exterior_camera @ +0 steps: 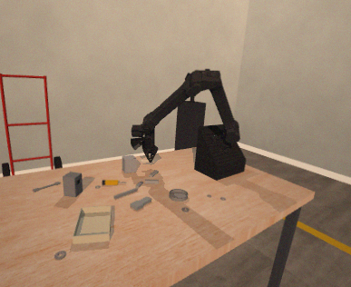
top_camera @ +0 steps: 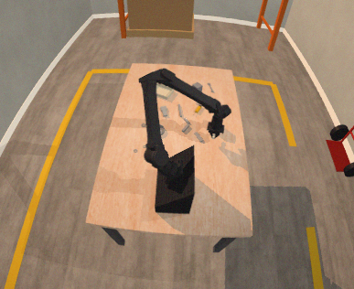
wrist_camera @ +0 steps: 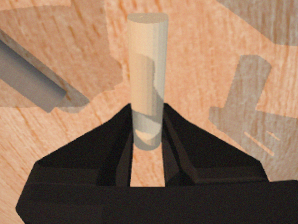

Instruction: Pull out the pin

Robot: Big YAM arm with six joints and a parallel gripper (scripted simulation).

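The pale pin lies 20 mm ahead of my hand and 10 mm to the right of it. Also, from my hand: darker grey block (460 mm ahead, 70 mm to the left); yellow-handled screwdriver (270 mm ahead, 70 mm to the left, 40 mm below); light grey block (110 mm ahead, 30 mm to the right).
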